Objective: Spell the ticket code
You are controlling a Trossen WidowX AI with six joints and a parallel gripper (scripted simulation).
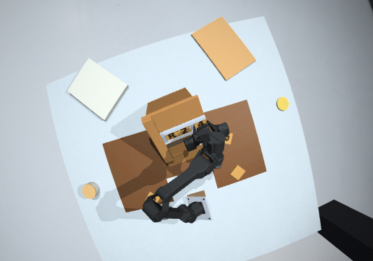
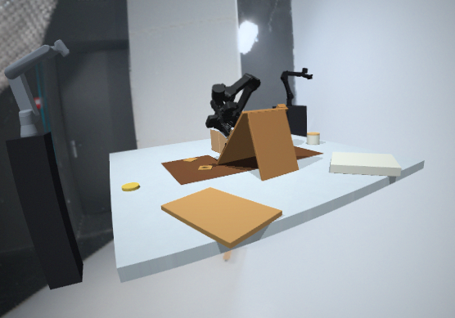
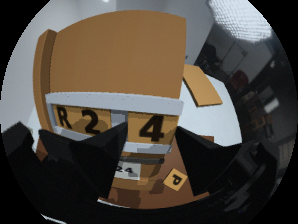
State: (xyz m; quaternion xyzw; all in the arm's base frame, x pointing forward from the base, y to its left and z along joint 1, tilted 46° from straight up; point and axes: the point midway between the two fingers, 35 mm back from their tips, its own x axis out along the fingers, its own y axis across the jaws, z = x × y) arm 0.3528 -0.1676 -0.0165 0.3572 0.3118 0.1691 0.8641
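Now: gripper tip 70 mm past the white ticket, 40 mm to the right of it and 80 mm above it. Also, from my gripper tip: brown mat: 180 mm behind, 120 mm to the left, 160 mm below; orange slab: 330 mm ahead, 250 mm to the right, 150 mm below; cream slab: 340 mm ahead, 440 mm to the left, 140 mm below.
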